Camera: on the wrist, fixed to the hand. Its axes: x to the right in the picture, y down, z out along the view.
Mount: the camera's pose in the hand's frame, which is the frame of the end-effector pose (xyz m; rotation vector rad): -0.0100 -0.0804 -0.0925 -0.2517 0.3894 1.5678
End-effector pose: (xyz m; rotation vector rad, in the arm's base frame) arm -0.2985 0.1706 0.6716 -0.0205 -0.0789 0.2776
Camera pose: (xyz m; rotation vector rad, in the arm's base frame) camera -0.2787 0.0897 0.5812 -0.3956 0.3186 1.8202
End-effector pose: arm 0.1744 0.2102 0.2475 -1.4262 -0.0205 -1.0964
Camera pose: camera 0.0666 0.1620 0.2817 -0.9339 1.3182 -0.0005
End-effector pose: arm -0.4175 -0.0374 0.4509 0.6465 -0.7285 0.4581
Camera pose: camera -0.3342 -0.0336 0.3606 -0.3972 -0.7831 1.8250
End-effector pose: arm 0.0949 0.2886 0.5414 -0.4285 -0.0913 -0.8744
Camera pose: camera 0.0186 0.2136 0.4808 -0.4116 0.6549 0.6029
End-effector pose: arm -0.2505 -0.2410 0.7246 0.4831 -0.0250 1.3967
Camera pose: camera -0.2007 -0.2264 0.6131 -0.1517 -0.3123 2.9468
